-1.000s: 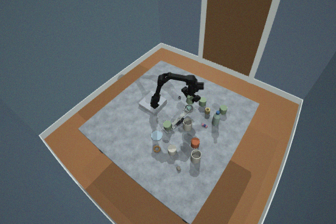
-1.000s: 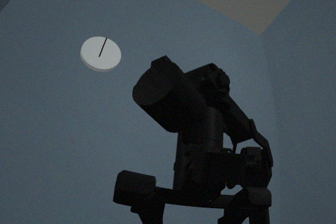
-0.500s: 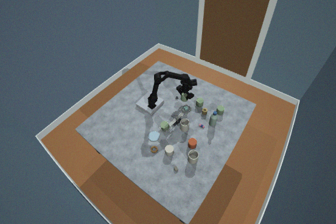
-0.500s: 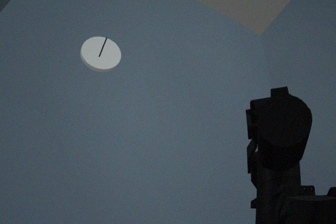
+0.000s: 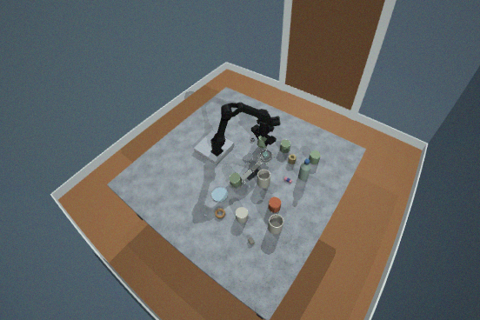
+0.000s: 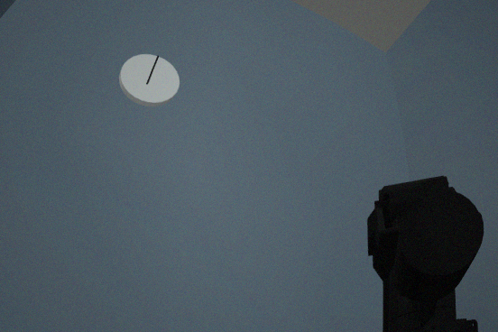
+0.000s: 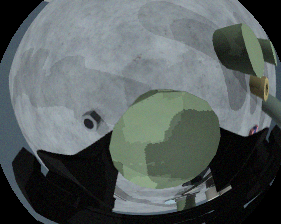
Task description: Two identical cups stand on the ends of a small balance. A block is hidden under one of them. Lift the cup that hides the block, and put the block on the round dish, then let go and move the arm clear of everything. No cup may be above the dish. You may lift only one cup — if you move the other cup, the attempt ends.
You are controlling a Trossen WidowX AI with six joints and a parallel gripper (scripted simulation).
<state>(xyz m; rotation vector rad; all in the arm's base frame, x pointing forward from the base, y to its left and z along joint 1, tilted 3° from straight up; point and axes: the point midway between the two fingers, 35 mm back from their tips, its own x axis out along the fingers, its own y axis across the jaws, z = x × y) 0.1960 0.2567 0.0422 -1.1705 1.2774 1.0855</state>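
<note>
Right now the teal block is 100 mm to the right of my gripper tip, 100 mm ahead of it and 40 mm above it. Round my gripper tip: green bottle (360 mm ahead, 70 mm above, 30 mm to the right); then yellow ring (230 mm ahead, 20 mm to the left, 20 mm below); then small balance (230 mm to the right, 90 mm ahead).
</note>
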